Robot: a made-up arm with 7 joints. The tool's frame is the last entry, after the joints. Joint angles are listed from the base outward. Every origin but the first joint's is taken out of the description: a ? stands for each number. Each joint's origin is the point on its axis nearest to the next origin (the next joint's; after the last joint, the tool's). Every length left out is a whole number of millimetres.
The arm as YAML. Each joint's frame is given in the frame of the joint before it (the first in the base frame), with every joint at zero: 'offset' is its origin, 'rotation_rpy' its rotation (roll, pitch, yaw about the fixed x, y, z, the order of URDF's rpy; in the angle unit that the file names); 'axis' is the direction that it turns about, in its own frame. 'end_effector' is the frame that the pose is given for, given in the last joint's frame.
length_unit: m
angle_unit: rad
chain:
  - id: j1
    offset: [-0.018, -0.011, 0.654]
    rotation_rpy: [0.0, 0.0, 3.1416]
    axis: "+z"
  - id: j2
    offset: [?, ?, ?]
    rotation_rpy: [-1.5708, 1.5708, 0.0]
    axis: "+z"
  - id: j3
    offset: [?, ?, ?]
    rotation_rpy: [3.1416, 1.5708, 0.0]
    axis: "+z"
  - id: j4
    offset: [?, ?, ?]
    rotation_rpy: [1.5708, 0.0, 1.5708]
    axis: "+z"
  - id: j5
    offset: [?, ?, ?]
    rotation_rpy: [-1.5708, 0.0, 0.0]
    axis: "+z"
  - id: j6
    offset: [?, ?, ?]
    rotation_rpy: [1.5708, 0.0, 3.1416]
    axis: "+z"
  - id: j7
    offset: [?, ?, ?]
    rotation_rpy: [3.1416, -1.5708, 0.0]
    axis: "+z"
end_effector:
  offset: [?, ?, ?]
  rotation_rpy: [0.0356, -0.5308, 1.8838]
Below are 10 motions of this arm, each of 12 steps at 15 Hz.
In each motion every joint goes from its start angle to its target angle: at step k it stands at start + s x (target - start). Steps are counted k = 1, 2, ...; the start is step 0. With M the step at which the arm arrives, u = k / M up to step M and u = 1 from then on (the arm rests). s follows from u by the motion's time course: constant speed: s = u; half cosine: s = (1 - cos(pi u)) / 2; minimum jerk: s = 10 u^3 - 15 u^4 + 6 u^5.
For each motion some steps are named. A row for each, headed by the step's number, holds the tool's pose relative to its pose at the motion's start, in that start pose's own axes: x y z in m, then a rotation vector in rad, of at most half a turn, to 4 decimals.
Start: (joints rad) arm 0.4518 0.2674 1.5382 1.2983 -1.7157 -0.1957 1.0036
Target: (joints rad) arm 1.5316 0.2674 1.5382 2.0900 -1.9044 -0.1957 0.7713
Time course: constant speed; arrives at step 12
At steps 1, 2, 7, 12:
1: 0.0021 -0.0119 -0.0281 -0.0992 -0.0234 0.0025
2: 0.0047 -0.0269 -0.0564 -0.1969 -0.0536 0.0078
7: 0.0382 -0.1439 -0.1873 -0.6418 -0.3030 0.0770
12: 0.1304 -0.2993 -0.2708 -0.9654 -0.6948 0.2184

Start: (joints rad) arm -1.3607 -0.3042 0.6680 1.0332 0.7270 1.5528 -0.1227
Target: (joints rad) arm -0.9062 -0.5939 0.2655 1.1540 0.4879 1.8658 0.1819
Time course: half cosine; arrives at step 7
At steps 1, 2, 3, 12:
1: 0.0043 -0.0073 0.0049 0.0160 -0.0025 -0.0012
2: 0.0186 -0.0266 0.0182 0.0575 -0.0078 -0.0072
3: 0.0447 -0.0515 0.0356 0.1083 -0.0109 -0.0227
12: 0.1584 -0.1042 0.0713 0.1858 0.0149 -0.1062

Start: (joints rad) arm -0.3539 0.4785 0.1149 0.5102 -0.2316 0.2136 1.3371
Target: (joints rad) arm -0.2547 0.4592 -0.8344 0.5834 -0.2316 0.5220 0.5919
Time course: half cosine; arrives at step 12
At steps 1, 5, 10, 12:
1: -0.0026 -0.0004 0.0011 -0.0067 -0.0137 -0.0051
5: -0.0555 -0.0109 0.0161 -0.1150 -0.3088 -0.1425
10: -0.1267 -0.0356 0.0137 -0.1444 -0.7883 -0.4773
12: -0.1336 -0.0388 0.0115 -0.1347 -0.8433 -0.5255

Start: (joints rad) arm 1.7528 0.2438 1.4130 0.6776 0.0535 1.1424 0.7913
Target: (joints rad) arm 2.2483 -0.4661 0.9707 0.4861 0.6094 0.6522 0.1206
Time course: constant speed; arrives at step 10
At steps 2, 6, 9, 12:
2: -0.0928 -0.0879 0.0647 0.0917 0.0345 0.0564
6: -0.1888 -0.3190 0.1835 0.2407 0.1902 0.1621
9: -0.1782 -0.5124 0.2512 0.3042 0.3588 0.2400
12: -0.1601 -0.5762 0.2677 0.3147 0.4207 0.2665

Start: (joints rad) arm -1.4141 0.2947 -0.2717 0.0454 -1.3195 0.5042 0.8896
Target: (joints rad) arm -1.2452 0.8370 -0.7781 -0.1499 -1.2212 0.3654 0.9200
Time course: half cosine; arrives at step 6
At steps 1, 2, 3, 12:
1: -0.0238 -0.0184 0.0126 0.0399 -0.0302 0.0211
2: -0.0852 -0.0740 0.0434 0.1523 -0.1101 0.0764
3: -0.1600 -0.1602 0.0765 0.3129 -0.2139 0.1455
12: -0.2733 -0.3542 0.1084 0.6522 -0.4052 0.2532

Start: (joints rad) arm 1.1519 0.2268 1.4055 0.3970 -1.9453 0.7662 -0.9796
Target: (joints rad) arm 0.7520 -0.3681 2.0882 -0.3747 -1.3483 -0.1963 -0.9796
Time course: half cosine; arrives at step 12
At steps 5, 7, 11, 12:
5: 0.2622 0.1022 0.0731 -0.2644 0.3668 0.5850
7: 0.4378 0.2386 0.0486 -0.4443 0.6118 1.0114
11: 0.5982 0.4586 -0.0881 -0.6184 0.8684 1.6345
12: 0.6027 0.4691 -0.0969 -0.6235 0.8768 1.6659

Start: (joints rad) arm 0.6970 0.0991 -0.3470 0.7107 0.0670 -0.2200 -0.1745
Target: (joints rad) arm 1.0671 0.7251 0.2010 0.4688 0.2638 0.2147 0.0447
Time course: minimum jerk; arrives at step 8
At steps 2, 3, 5, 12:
2: -0.0055 0.0074 -0.0443 -0.1227 -0.1098 0.0227
3: -0.0062 0.0060 -0.1212 -0.3324 -0.2830 0.0734
5: 0.0427 -0.0818 -0.3094 -0.9162 -0.6741 0.2712
12: 0.1062 -0.1872 -0.3866 -1.2967 -0.8602 0.4257

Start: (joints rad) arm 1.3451 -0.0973 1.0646 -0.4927 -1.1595 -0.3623 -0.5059
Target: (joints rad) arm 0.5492 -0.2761 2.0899 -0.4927 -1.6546 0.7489 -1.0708
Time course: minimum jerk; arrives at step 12
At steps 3, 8, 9, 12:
3: -0.0081 -0.0092 -0.0127 0.0274 -0.0799 -0.0552
8: -0.0281 -0.0618 -0.1314 0.3224 -0.5171 -0.5332
9: -0.0255 -0.0666 -0.1550 0.3841 -0.5689 -0.6214
12: -0.0214 -0.0700 -0.1791 0.4480 -0.6150 -0.7100

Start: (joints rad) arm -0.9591 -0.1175 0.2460 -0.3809 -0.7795 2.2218 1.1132
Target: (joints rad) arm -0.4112 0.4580 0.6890 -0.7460 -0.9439 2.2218 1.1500
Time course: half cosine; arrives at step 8
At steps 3, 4, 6, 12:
3: -0.1280 0.0337 0.0342 -0.0467 -0.3667 0.1083
4: -0.2148 0.0427 0.0315 -0.0636 -0.6012 0.1542
6: -0.3701 0.0410 -0.0230 -0.0689 -1.0431 0.1978
12: -0.4269 0.0359 -0.0627 -0.0608 -1.2275 0.2008

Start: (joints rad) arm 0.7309 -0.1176 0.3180 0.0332 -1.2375 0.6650 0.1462
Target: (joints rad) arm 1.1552 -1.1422 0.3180 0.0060 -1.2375 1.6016 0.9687
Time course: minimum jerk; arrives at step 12
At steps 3, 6, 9, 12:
3: 0.0584 0.0561 0.0099 -0.0605 0.0108 0.0913
6: 0.2637 0.2701 -0.0485 -0.2951 0.1349 0.4988
9: 0.4136 0.4391 -0.2343 -0.5041 0.4132 0.9550
12: 0.4418 0.4695 -0.2972 -0.5501 0.5139 1.0737

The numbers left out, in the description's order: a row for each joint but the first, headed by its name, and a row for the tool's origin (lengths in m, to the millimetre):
j2: 0.01 0.121 0.0
j3: -0.402 -0.021 0.0
j4: 0.035 -0.003 0.0
j5: 0.015 0.259 0.0
j6: 0.029 0.141 0.0
j7: 0.028 0.175 0.0
tool: -0.007 0.015 0.0

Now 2 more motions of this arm.
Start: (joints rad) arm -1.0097 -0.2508 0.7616 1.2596 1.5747 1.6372 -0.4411
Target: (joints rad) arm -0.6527 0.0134 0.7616 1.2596 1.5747 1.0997 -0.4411
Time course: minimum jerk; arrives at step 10
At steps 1, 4, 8, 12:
1: 0.0018 0.0008 0.0002 -0.0024 0.0079 -0.0001
4: 0.0676 0.0301 -0.0014 -0.0894 0.2913 -0.0022
8: 0.1960 0.0914 -0.0554 -0.2702 0.8617 -0.0087
12: 0.2066 0.0970 -0.0638 -0.2876 0.9142 -0.0095

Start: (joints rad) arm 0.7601 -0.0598 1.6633 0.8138 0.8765 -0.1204 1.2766
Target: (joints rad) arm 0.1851 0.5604 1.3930 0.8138 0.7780 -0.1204 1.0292
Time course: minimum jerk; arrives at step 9
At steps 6, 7, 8, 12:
6: 0.0510 0.0376 0.0882 0.0502 -0.8568 0.0918
7: 0.0489 0.0478 0.1113 0.0895 -0.9952 0.1033
8: 0.0465 0.0530 0.1231 0.1121 -1.0613 0.1083
12: 0.0460 0.0539 0.1253 0.1163 -1.0730 0.1092

